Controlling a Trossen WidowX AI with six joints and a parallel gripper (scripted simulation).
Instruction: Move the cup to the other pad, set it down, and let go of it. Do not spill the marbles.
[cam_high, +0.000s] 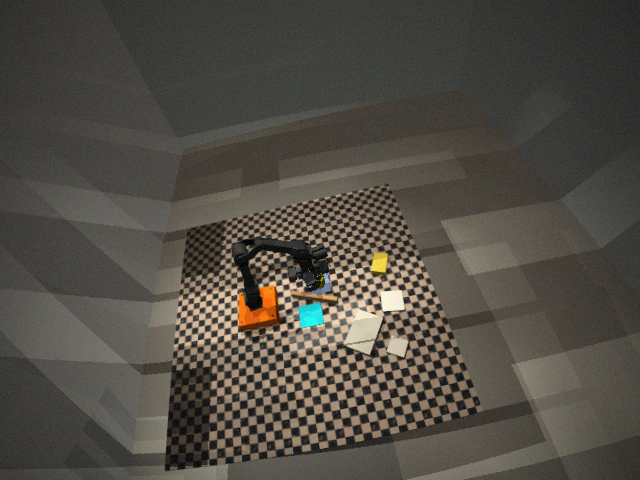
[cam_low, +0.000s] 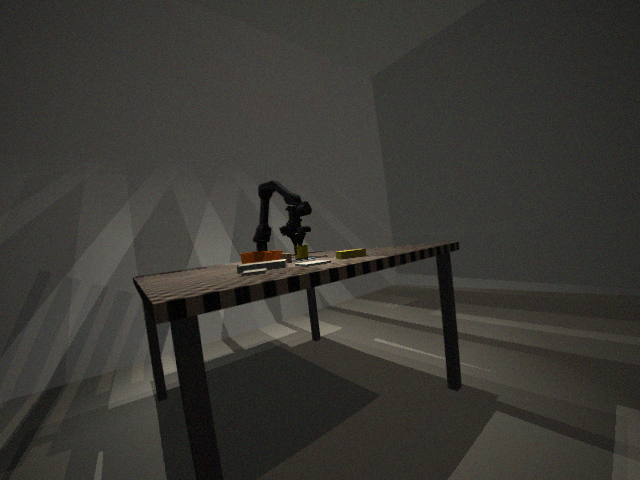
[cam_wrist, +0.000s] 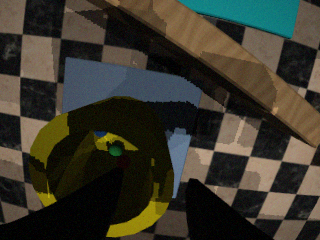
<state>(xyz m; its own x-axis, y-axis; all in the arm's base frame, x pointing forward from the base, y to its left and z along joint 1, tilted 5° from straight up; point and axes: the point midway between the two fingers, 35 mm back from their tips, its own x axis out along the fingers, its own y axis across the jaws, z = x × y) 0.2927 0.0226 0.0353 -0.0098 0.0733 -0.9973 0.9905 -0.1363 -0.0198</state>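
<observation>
The cyan pad lies 60 mm behind my gripper tip, 150 mm to the right of it and 70 mm below it. Also, from my gripper tip: brown stick: 20 mm behind, 80 mm to the right, 50 mm below; then yellow block: 350 mm ahead, 20 mm to the right, 50 mm below.
</observation>
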